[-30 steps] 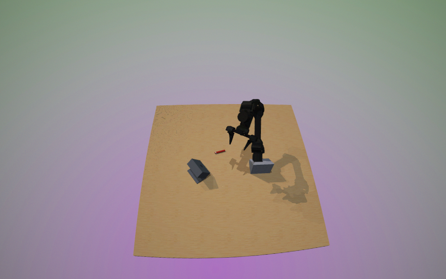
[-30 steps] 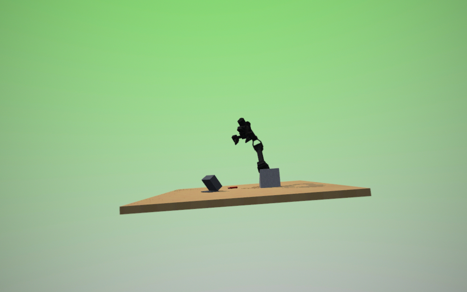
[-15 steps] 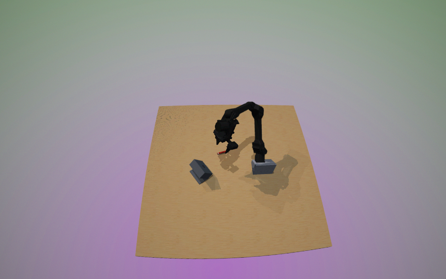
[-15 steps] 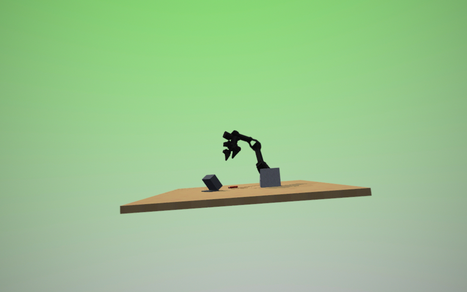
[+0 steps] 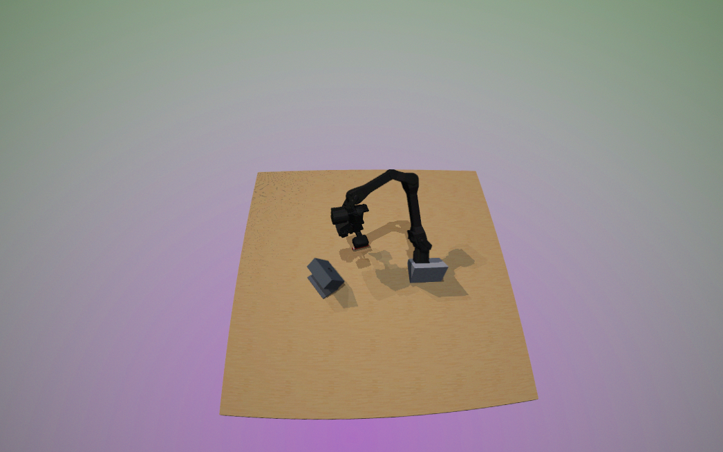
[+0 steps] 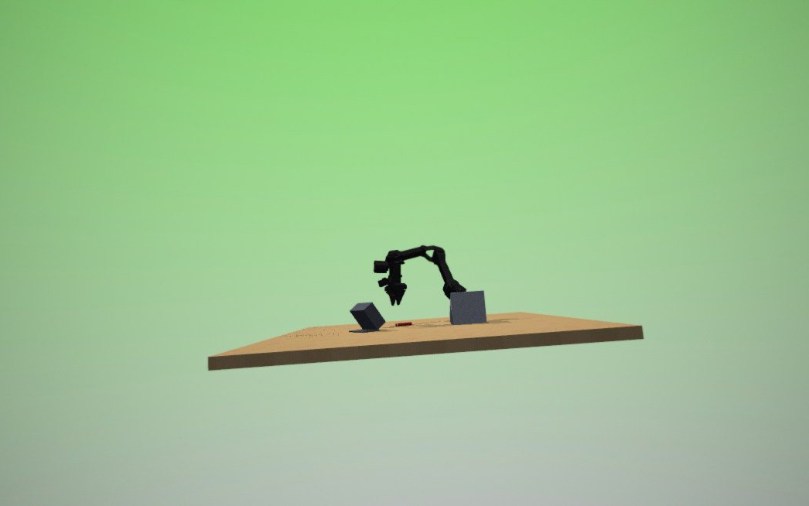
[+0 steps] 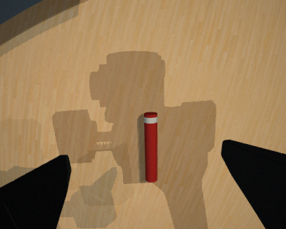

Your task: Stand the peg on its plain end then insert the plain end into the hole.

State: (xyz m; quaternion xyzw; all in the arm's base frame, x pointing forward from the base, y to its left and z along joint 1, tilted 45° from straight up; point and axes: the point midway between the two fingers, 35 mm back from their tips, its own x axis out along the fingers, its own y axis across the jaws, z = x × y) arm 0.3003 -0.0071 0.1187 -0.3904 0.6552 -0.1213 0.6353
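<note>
Now: the red peg 9 cm below my gripper tip, 2 cm to the right of it and 2 cm behind it. Also, from my gripper tip: grey sloped panel (16 cm to the left, 12 cm ahead, 4 cm below).
</note>
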